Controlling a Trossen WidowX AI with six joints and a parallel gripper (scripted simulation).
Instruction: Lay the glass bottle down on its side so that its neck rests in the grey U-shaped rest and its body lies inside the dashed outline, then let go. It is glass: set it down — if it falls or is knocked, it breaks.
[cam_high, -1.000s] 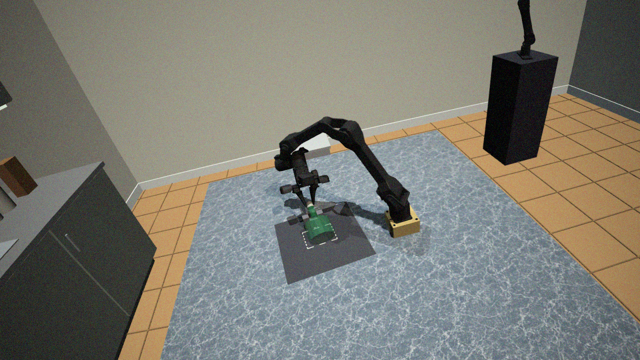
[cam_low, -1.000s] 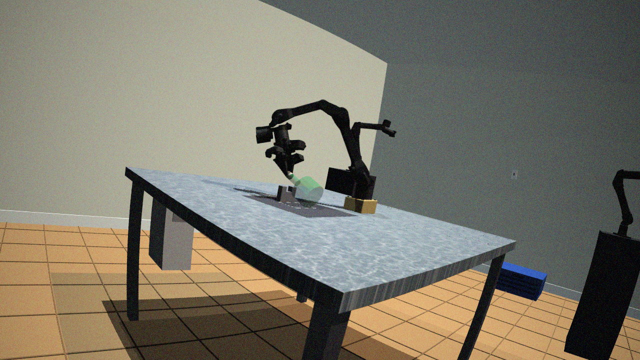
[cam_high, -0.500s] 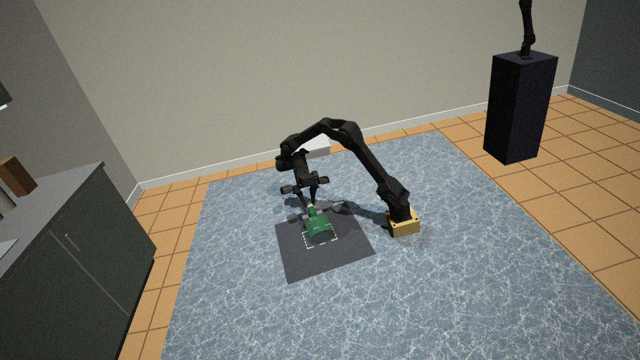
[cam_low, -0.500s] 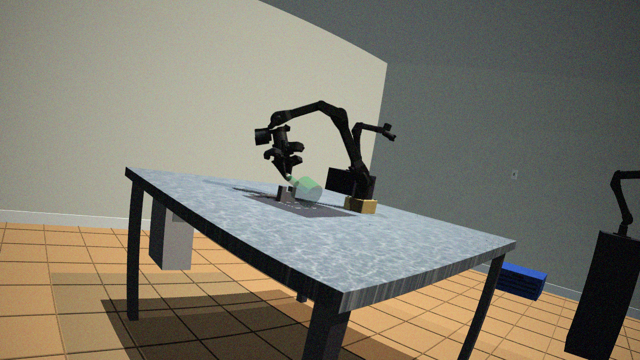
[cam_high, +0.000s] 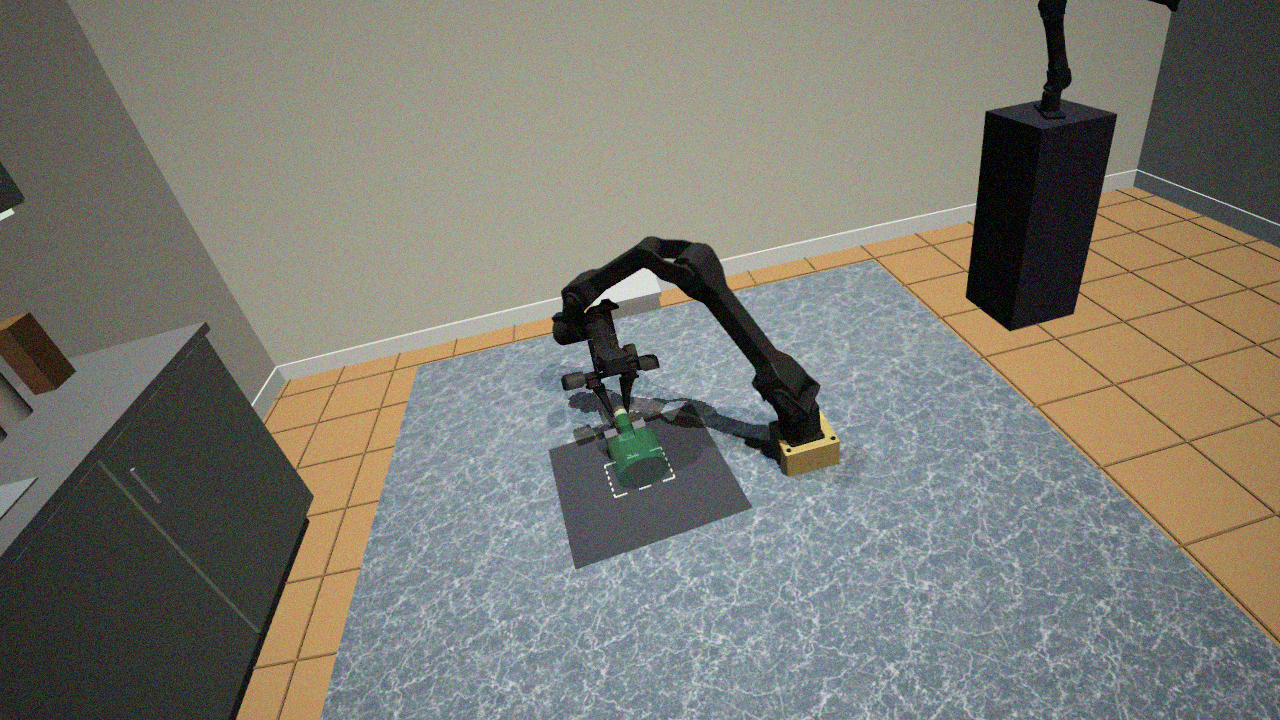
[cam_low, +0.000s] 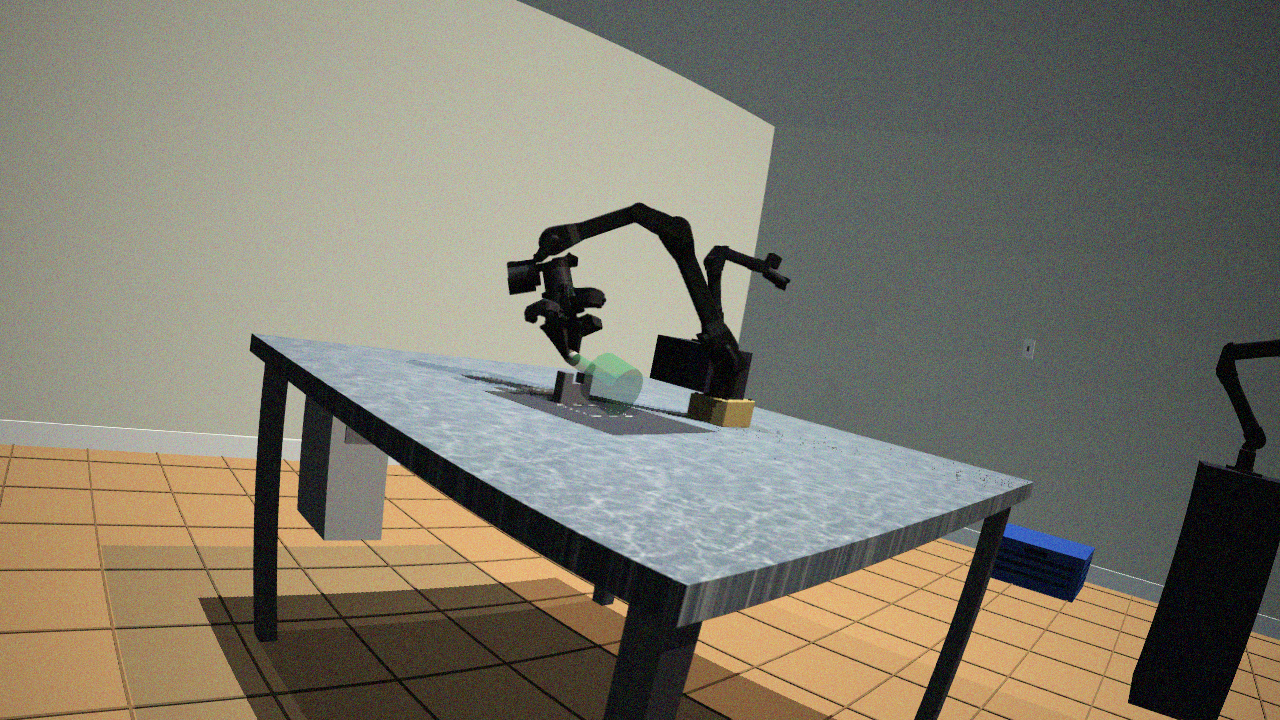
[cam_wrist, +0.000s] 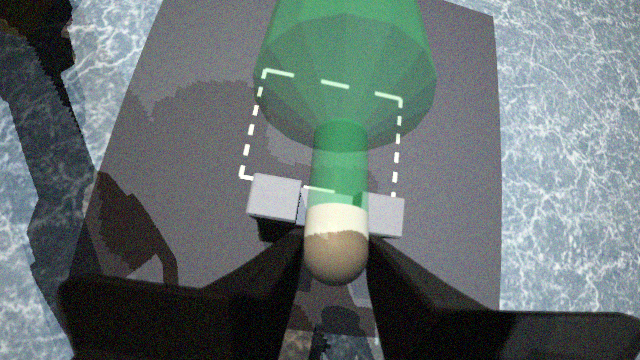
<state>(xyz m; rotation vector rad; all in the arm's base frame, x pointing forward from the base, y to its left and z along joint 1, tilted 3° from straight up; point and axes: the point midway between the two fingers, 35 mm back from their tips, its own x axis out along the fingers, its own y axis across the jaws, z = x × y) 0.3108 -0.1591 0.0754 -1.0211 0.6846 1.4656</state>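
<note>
My gripper tip is 10 cm to the right of the dark mat, 8 cm above it and 1 cm past it. Round my gripper tip: green glass bottle 5 cm to the left, 1 cm below, 1 cm behind.
</note>
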